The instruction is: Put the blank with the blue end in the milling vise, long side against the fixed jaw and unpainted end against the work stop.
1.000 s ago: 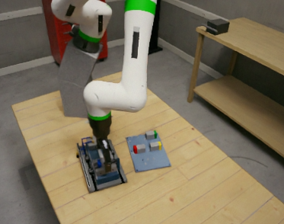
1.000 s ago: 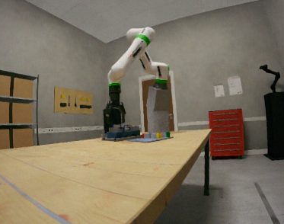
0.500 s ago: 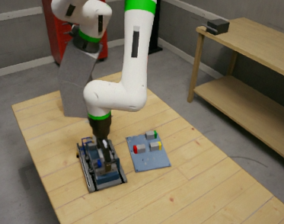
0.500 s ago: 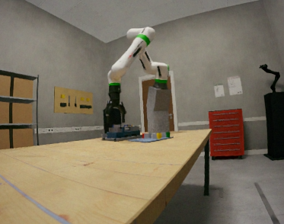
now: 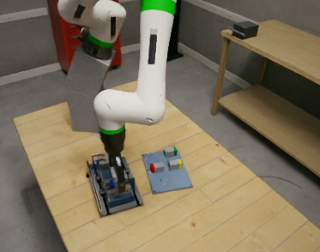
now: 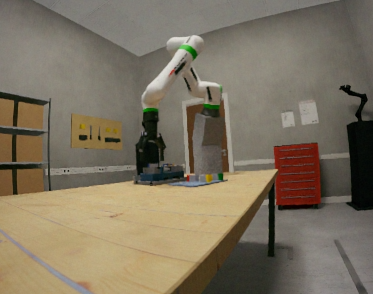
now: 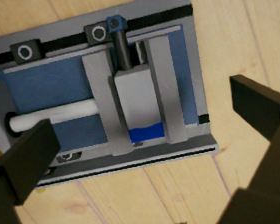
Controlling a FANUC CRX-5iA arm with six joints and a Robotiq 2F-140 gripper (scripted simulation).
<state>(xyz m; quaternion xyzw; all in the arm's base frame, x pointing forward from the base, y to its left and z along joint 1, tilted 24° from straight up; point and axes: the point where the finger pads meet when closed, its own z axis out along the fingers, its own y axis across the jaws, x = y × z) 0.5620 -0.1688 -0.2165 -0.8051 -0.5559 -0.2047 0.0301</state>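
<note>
The light grey jaw block is 6 cm below my hand, 2 cm ahead of it and 1 cm to the right of it. From my hand the other things lie so: red-ended blank 23 cm to the left, 11 cm below, 2 cm behind; dark work stop rod 5 cm to the left, 5 cm below, 1 cm ahead; hose-end block 16 cm behind, 6 cm below, 5 cm to the left.
</note>
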